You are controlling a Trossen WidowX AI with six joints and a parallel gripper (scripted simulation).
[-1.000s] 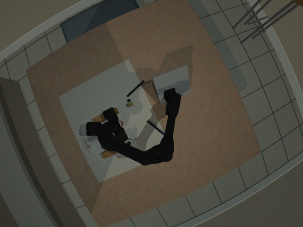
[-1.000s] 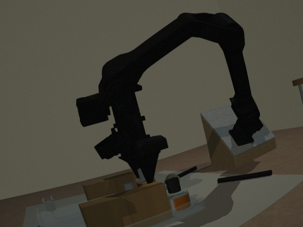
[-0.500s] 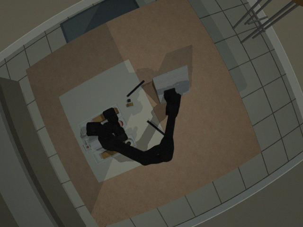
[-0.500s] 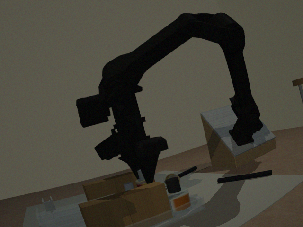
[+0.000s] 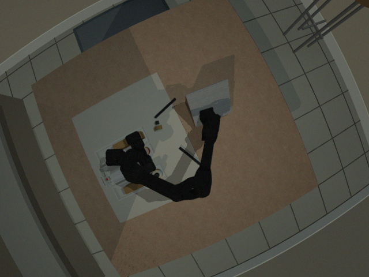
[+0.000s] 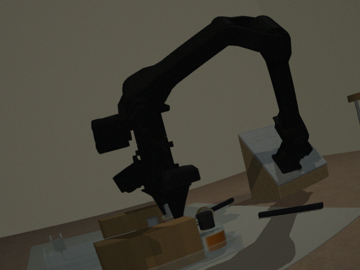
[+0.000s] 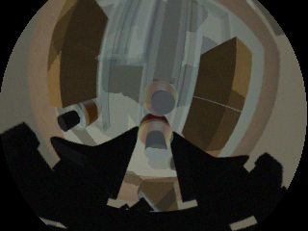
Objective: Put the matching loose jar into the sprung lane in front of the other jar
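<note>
Now: the dark-lidded jar 2 cm behind my gripper tip and 13 cm to the left of it. From my gripper tip the other things lie so: sprung lane (14 cm ahead, 5 cm to the left, 3 cm below).
</note>
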